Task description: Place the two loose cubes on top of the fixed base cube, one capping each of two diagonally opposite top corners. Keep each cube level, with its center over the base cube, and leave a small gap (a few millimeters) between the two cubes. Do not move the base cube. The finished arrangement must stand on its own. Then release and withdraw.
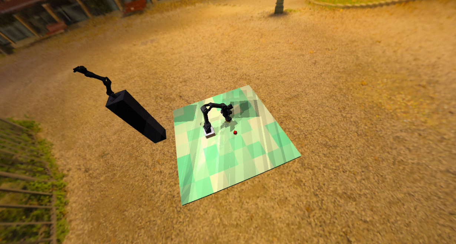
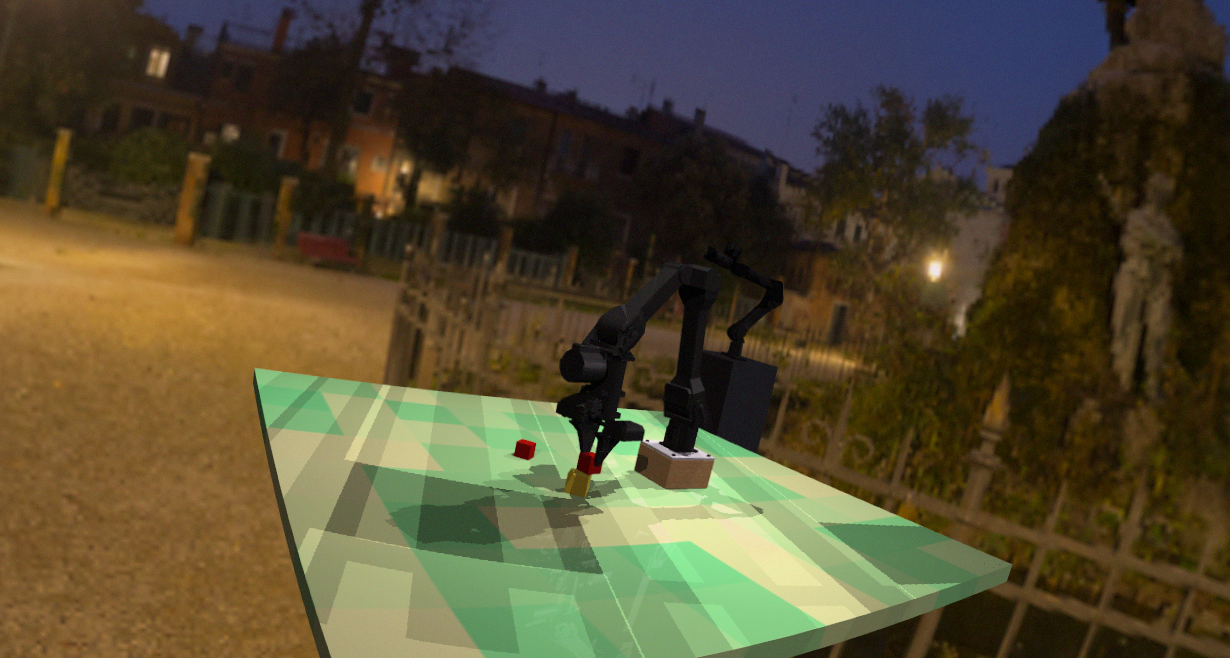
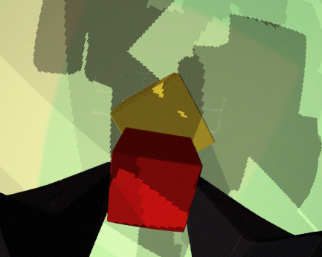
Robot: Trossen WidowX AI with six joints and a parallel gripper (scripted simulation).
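My gripper tip is now 4 cm above the yellow base cube and 2 cm short of it.
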